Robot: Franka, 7 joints.
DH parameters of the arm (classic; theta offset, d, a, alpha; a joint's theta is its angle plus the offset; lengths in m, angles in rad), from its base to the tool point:
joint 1: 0 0.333 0 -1.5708
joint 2: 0 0 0 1.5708
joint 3: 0 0.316 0.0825 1.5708
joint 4: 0 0 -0.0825 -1.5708
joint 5: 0 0.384 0 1.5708
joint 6: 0 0 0.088 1.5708
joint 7: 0 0.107 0 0
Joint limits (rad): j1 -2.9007..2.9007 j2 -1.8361..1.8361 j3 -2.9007..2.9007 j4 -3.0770..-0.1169 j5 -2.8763..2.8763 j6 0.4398..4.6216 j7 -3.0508..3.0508
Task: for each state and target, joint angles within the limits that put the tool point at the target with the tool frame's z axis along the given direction. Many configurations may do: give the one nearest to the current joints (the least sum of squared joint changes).
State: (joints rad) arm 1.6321 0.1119 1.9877 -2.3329 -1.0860 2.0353 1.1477
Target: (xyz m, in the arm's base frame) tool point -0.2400 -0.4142 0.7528 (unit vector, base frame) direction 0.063 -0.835 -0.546
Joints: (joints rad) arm 2.3340 0.7550 2.2753 -1.9015 -0.3978 2.3687 1.1477
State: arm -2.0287 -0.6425 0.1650 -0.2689 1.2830 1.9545 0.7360
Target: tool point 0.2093 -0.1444 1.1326 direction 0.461 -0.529 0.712
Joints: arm -2.6501 -0.5064 0.8014 -0.7275 1.5385 2.8090 0.7360
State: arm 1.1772 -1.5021 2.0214 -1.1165 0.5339 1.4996 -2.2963
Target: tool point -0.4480 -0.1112 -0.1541 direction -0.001 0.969 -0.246
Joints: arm 1.4148 -1.8361 2.3324 -1.6805 0.2998 2.1390 -2.2963
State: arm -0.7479 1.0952 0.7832 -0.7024 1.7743 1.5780 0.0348
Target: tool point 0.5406 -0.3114 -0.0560 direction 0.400 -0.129 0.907
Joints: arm -1.0915 1.8361 0.6386 -1.1224 1.9286 1.0362 0.0348
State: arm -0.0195 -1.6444 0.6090 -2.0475 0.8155 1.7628 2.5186
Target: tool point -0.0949 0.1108 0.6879 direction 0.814 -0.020 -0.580
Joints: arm 0.2397 -1.8361 0.3320 -2.3486 0.0491 1.4306 2.5186
